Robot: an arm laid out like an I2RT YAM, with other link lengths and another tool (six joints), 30 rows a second.
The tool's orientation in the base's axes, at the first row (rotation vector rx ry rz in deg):
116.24, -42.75, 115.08
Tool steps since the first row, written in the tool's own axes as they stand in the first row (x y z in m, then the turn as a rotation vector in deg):
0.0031, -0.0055, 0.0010, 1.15, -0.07, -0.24
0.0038, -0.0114, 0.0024, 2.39, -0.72, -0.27
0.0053, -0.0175, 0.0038, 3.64, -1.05, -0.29
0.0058, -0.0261, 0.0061, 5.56, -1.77, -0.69
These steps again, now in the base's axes. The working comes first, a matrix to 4 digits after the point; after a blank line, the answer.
The tool's axes in the first row as the columns of a matrix, in the base's axes (used below as rounded here):
-0.0450, -0.4737, 0.8795
-0.2154, -0.8551, -0.4715
0.9755, -0.2107, -0.0636

0.0033, 0.0036, 0.0041, -0.23, -0.07, 1.15
0.0073, 0.0078, 0.0060, 0.00, 0.23, 2.50
0.0114, 0.0120, 0.0086, 0.08, 0.25, 3.79
0.0175, 0.0182, 0.0108, -0.02, 0.64, 5.84

